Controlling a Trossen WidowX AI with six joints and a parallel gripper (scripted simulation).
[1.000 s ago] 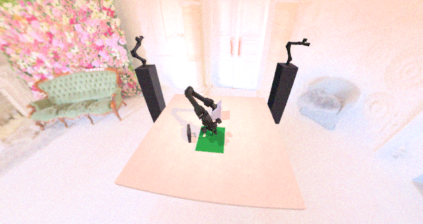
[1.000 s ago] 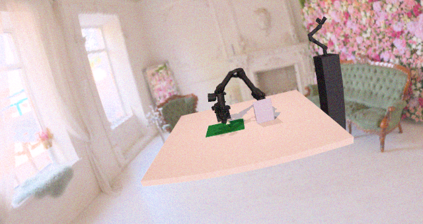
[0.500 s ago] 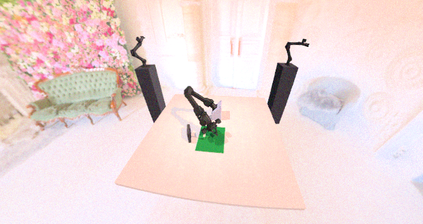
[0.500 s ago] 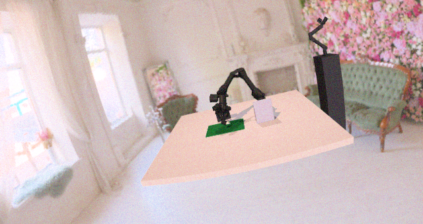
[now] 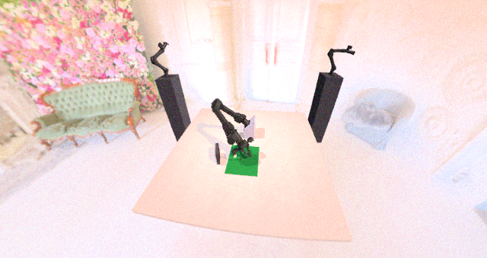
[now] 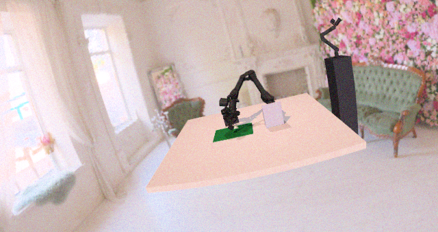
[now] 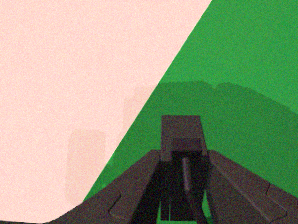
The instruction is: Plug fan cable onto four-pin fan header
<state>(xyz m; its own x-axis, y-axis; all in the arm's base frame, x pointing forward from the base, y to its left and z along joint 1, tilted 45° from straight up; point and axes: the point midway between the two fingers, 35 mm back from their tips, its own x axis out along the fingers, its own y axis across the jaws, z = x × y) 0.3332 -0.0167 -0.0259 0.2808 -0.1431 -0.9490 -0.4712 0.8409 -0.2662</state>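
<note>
The green board lies 8 cm below my gripper tip, 5 cm to the right of it and 1 cm behind it. Round my gripper tip: dark fan plug 1 cm below, 1 cm behind; black fan 24 cm to the right, 1 cm below, 1 cm behind.
</note>
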